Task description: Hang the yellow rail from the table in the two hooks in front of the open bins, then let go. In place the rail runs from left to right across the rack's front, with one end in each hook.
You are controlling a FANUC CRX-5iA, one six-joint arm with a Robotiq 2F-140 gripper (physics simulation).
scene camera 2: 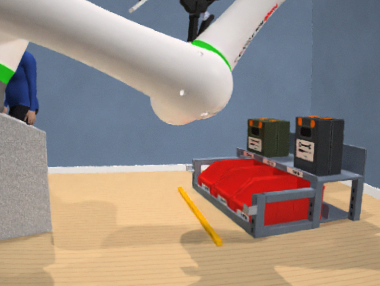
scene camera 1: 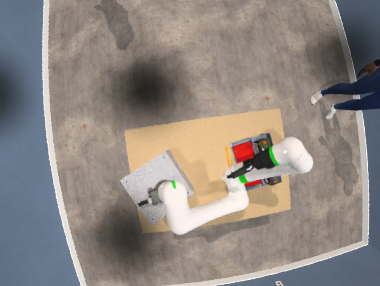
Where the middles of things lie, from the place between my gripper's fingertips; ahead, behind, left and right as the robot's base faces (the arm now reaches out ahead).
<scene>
Right now the dark grey toolbox (scene camera 2: 318,149) is 330 mm ahead of my hand, 240 mm below it and 190 mm to the right of it.
</scene>
